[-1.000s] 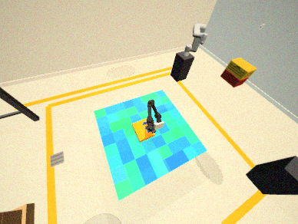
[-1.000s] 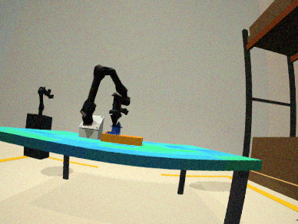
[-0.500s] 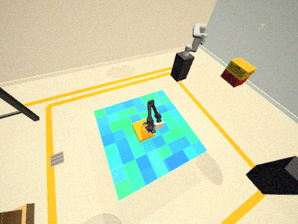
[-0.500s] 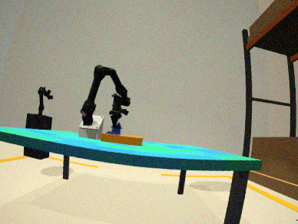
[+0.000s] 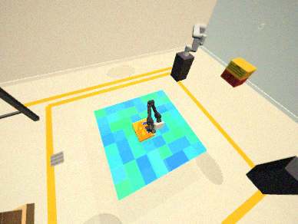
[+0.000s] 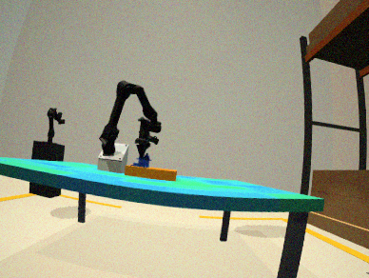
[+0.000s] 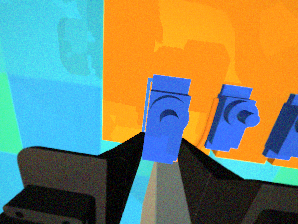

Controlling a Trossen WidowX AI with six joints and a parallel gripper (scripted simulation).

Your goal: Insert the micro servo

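The orange robot deck lies 120 mm ahead of my gripper tip, 80 mm to the right of it and 70 mm below it.
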